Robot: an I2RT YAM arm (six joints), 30 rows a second.
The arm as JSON. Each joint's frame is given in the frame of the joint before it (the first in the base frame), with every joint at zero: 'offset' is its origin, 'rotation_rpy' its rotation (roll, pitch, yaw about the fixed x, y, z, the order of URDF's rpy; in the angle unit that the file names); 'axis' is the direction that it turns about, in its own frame. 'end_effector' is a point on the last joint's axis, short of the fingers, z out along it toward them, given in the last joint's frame.
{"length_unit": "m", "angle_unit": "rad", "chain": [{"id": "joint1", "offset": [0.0, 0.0, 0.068], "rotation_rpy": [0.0, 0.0, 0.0], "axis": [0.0, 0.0, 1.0]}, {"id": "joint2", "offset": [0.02, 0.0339, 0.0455], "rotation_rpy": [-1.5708, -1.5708, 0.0], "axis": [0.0, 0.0, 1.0]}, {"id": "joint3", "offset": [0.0, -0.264, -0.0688], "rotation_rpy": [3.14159, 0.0, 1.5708], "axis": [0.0, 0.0, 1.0]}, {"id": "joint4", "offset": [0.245, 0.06, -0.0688], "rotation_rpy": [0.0, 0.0, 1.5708], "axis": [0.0, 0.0, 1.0]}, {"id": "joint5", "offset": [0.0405, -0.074, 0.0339], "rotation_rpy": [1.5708, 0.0, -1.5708], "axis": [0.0, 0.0, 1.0]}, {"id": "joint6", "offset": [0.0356, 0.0, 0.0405], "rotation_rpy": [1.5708, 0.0, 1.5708], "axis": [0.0, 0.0, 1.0]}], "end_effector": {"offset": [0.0, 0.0, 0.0], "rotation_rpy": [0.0, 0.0, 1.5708]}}
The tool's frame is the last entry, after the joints.
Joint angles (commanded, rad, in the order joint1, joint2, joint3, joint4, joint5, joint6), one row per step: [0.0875, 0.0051, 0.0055, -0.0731, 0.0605, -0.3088]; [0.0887, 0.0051, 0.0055, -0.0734, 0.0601, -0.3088]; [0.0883, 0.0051, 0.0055, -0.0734, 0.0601, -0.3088]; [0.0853, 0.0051, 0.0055, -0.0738, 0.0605, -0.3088]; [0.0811, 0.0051, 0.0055, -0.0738, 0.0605, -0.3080]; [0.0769, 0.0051, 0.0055, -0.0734, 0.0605, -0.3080]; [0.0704, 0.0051, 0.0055, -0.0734, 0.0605, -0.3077]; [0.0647, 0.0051, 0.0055, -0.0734, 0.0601, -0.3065]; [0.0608, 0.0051, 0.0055, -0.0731, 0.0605, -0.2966]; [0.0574, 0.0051, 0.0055, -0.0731, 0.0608, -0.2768]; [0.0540, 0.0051, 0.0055, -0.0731, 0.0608, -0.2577]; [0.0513, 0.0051, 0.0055, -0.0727, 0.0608, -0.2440]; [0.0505, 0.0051, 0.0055, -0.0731, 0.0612, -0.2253]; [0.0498, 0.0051, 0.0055, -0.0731, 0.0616, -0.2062]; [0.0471, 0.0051, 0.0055, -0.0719, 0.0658, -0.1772]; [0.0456, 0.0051, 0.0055, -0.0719, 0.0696, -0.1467]
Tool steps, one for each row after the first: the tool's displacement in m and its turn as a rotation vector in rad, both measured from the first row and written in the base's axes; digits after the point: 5 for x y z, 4 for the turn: [-0.00001, 0.00015, -0.00003, 0.0000, 0.0003, 0.0016]; [-0.00001, 0.00010, -0.00003, 0.0000, 0.0003, 0.0012]; [0.00001, -0.00024, -0.00008, -0.0001, 0.0007, -0.0022]; [0.00004, -0.00070, -0.00008, 0.0007, 0.0007, -0.0065]; [0.00007, -0.00117, -0.00003, 0.0008, 0.0003, -0.0107]; [0.00011, -0.00188, -0.00003, 0.0011, 0.0003, -0.0172]; [0.00014, -0.00250, -0.00003, 0.0023, 0.0003, -0.0226]; [0.00016, -0.00294, 0.00000, 0.0122, 0.0002, -0.0276]; [0.00018, -0.00332, 0.00000, 0.0319, 0.0004, -0.0327]; [0.00019, -0.00370, 0.00000, 0.0509, 0.0005, -0.0375]; [0.00020, -0.00400, 0.00004, 0.0646, 0.0002, -0.0412]; [0.00020, -0.00410, 0.00000, 0.0832, 0.0007, -0.0437]; [0.00020, -0.00419, 0.00000, 0.1023, 0.0008, -0.0462]; [0.00022, -0.00464, 0.00013, 0.1310, -0.0007, -0.0551]; [0.00022, -0.00494, 0.00013, 0.1611, -0.0010, -0.0625]
